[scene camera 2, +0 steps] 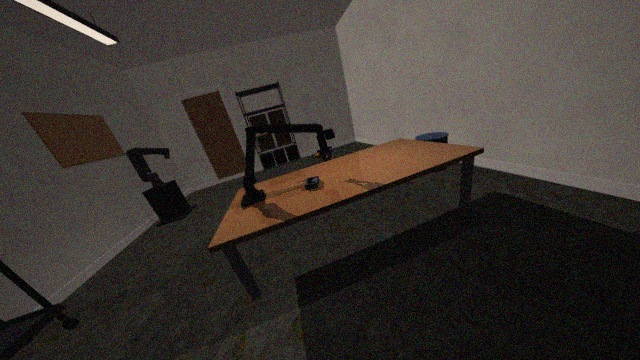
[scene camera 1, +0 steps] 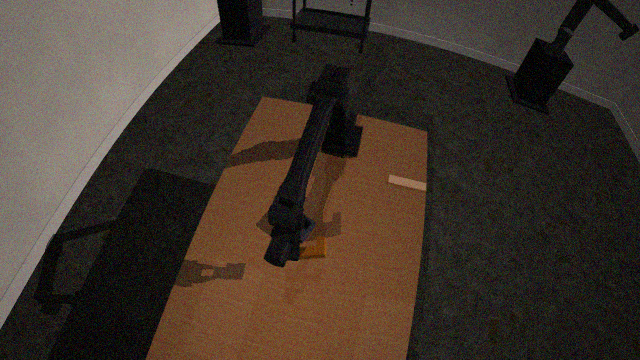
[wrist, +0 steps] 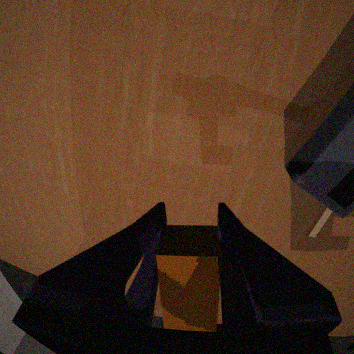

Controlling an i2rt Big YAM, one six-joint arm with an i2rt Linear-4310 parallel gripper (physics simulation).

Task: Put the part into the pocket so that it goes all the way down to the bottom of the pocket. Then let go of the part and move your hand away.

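Where they show: gripper, fingertip midpoint: (scene camera 2: 327, 161) (wrist: 191, 211); arm's base at its link origin: (scene camera 2: 253, 196) (scene camera 1: 342, 136).
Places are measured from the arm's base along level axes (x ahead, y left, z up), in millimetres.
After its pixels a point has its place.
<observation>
The orange part (scene camera 1: 316, 248) @(x 593, y 31, z 153 mm) (scene camera 2: 317, 154) @(x 572, y 33, z 156 mm) (wrist: 189, 292) @(x 614, y -26, z 137 mm) is held up above the table. My gripper (scene camera 2: 324, 156) @(x 623, y -50, z 102 mm) (wrist: 191, 211) @(x 623, y -50, z 102 mm) is shut on it, with one dark finger on each side in the wrist view. The dark blue-grey pocket block (scene camera 1: 309, 229) @(x 474, y -21, z 6 mm) (scene camera 2: 313, 184) @(x 455, y -159, z 0 mm) (wrist: 327, 162) @(x 498, y -66, z 8 mm) stands on the table, apart from the part and lower than it. In the wrist view part of the block shows at the right edge; the inside of its pocket is not clear. In scene camera 1 the arm's wrist covers the fingers and some of the block.
The wooden table (scene camera 1: 360, 300) @(x 681, y 220, z -28 mm) (scene camera 2: 400, 160) @(x 1152, y -179, z -28 mm) carries the arm's base (scene camera 1: 342, 140) @(x 41, y 5, z 22 mm) (scene camera 2: 253, 197) @(x 15, y -57, z 10 mm). A pale flat strip (scene camera 1: 407, 182) lies near the table's side edge in scene camera 1. Shadows of the arm fall across the table. Another arm on a pedestal (scene camera 1: 544, 70) (scene camera 2: 166, 201) stands off the table.
</observation>
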